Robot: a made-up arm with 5 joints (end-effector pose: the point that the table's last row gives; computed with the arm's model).
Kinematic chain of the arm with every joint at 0, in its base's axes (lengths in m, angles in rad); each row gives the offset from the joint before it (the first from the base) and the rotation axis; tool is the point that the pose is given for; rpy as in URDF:
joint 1: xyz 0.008 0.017 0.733 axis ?
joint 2: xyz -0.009 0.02 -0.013 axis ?
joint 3: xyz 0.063 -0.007 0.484 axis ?
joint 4: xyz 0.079 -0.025 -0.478 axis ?
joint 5: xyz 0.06 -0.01 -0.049 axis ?
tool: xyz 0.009 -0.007 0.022 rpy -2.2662 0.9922 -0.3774
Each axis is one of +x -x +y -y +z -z.
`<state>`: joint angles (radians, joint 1 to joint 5).
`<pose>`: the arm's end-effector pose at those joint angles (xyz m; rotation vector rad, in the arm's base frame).
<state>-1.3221 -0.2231 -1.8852 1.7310 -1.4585</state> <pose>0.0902 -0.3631 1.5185 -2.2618 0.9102 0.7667</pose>
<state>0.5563 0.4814 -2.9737 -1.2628 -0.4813</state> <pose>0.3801 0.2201 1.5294 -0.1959 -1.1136 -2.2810</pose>
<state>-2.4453 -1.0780 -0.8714 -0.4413 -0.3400</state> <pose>0.0100 0.0520 1.3226 1.2274 -1.3727 1.2951</pose>
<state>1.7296 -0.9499 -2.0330 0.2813 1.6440</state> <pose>0.1020 -0.3775 1.5840 0.6657 -0.4833 1.0868</pose>
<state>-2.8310 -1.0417 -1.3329 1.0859 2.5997</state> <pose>0.0785 0.0613 1.4569 -1.2616 0.7574 2.6556</pose>
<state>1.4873 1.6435 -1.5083 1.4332 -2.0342</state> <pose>0.0568 0.4707 0.0754 -0.4644 0.8287 -2.1153</pose>
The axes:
joint 1: +z
joint 2: +y
joint 3: +y
joint 4: +y
joint 5: -z

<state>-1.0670 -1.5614 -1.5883 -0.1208 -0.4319</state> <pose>-0.3270 0.5737 1.2825 1.3992 0.3272 2.1187</pose>
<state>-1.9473 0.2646 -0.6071 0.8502 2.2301</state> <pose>-0.1780 -0.3858 0.6996 -2.2239 -1.7986 1.1488</pose>
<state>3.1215 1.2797 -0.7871 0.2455 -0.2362</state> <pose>-0.3416 0.0507 0.2727 0.8865 1.3109 -0.6549</pose>
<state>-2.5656 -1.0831 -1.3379 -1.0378 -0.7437</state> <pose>0.1871 0.1584 1.4172 0.8048 -0.5443 0.5456</pose>
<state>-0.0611 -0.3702 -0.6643 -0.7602 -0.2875</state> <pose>0.3423 -0.0297 1.0925 -2.0531 -0.3342 -0.9272</pose>
